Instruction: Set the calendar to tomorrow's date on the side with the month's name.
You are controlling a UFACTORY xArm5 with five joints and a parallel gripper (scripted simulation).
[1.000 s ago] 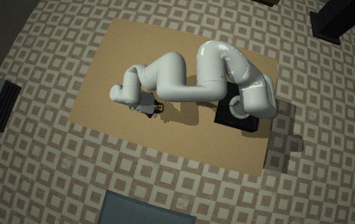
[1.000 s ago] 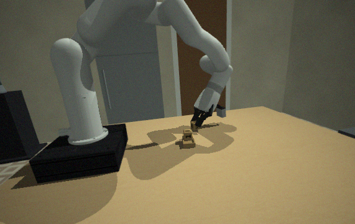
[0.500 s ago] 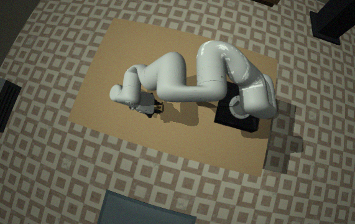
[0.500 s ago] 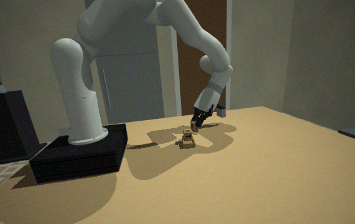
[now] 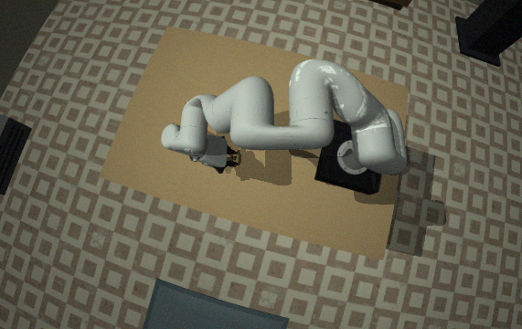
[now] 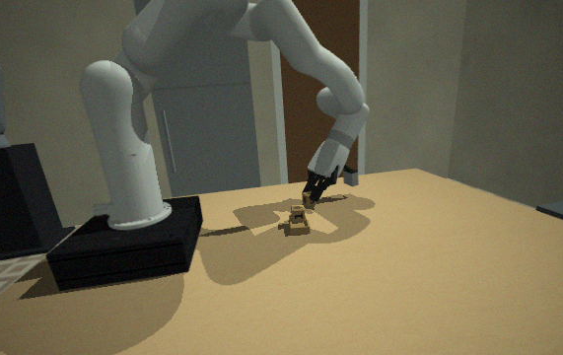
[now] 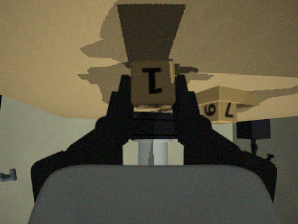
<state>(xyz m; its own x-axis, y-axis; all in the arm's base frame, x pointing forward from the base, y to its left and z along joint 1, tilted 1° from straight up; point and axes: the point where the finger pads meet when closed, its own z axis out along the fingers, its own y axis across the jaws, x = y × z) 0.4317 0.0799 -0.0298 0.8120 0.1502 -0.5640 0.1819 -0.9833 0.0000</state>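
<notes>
The wooden date cube lies 1 cm behind my hand and 2 cm below it. From my hand the other things lie so: wooden calendar tray (8 cm behind, 12 cm to the right, 3 cm below).
</notes>
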